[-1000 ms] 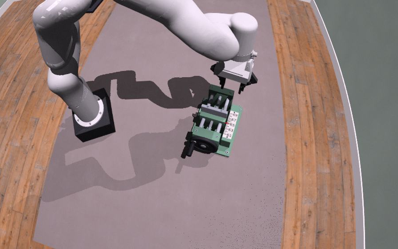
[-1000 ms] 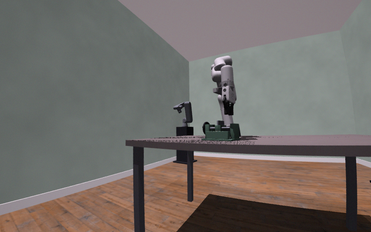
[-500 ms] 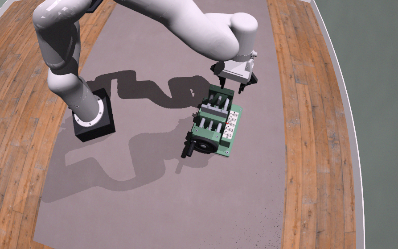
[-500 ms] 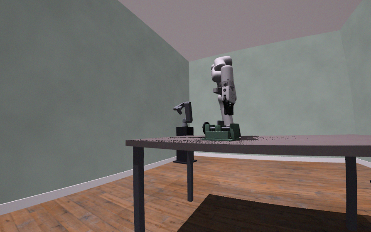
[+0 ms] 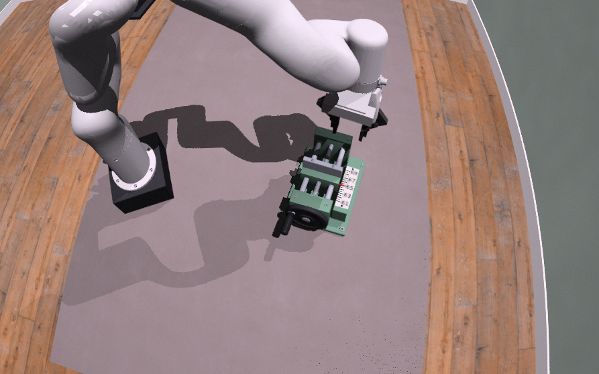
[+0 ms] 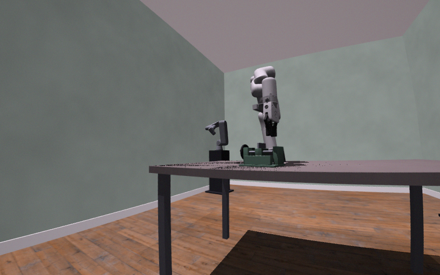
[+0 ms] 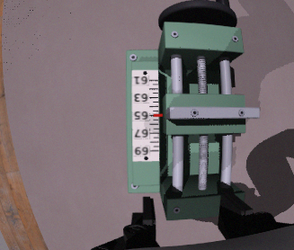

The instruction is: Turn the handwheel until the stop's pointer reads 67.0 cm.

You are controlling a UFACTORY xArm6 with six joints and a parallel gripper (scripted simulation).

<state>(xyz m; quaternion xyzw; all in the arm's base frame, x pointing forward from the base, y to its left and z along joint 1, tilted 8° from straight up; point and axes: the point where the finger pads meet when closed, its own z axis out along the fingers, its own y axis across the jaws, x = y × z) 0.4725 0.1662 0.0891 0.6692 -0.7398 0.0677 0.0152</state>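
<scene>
Now: the black handwheel 19 cm to the right of my hand, 9 cm below it and 8 cm behind it. From my hand the other things lie so: stop block: 8 cm below, 7 cm to the right, 3 cm behind.
</scene>
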